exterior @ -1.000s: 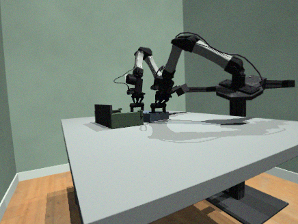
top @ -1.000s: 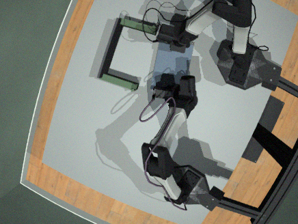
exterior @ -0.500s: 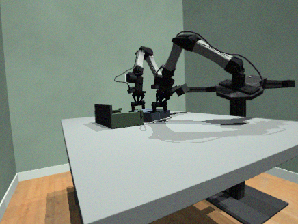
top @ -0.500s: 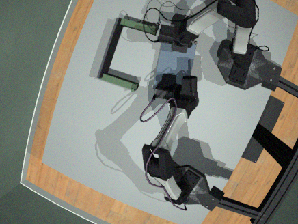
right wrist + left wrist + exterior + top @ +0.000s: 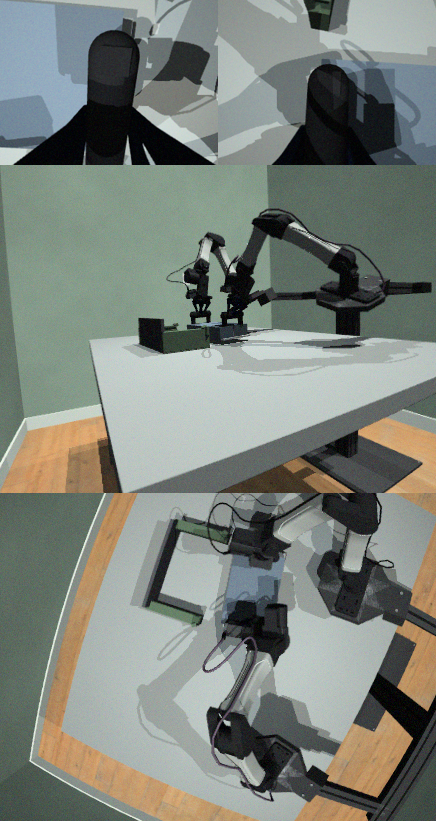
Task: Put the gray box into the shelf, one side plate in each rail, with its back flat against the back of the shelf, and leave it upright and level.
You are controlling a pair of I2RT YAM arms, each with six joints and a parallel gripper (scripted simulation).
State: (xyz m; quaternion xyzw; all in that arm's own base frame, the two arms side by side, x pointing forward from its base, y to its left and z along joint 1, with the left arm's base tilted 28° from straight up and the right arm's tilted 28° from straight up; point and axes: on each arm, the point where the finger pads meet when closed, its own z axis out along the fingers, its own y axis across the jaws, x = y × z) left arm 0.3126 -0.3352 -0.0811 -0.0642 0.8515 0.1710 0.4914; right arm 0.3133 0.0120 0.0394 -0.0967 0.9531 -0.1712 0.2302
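Observation:
Right now my left hand is 120 mm to the left of the gray box, 50 mm above it and 20 mm short of it. The rest, counted from my left hand: dark back plate: 340 mm ahead, 90 mm to the right, 40 mm below.
Now: the gray box 2 cm behind my right hand, 12 cm to the left of it and 5 cm below it. Round my right hand: dark back plate (30 cm ahead, 14 cm to the left, 4 cm below).

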